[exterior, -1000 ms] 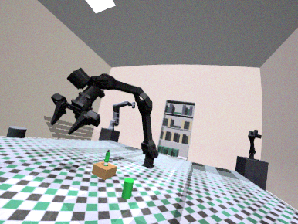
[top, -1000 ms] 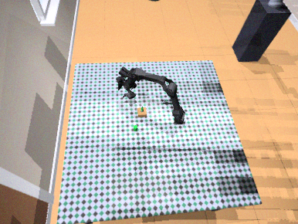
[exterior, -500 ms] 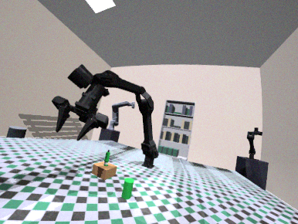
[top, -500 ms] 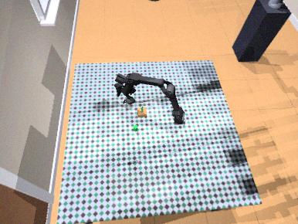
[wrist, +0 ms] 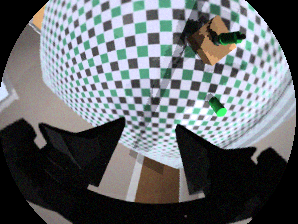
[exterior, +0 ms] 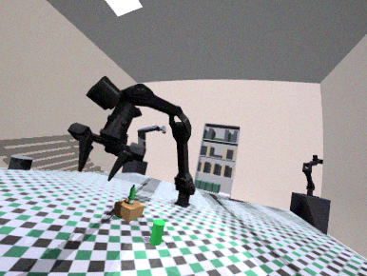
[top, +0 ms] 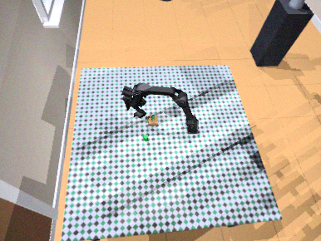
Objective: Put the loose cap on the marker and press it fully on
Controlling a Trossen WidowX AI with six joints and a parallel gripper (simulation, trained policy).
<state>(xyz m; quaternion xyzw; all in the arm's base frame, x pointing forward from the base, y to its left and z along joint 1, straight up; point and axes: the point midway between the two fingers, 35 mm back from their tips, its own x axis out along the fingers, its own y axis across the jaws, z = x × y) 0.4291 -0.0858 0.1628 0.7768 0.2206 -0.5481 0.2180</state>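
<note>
Now: gripper tip 140 mm to the right of the green cap, 100 mm above it and 90 mm past it. Also, from my gripper tip: green marker: 150 mm behind, 50 mm below; tan holder block: 150 mm behind, 110 mm below.
</note>
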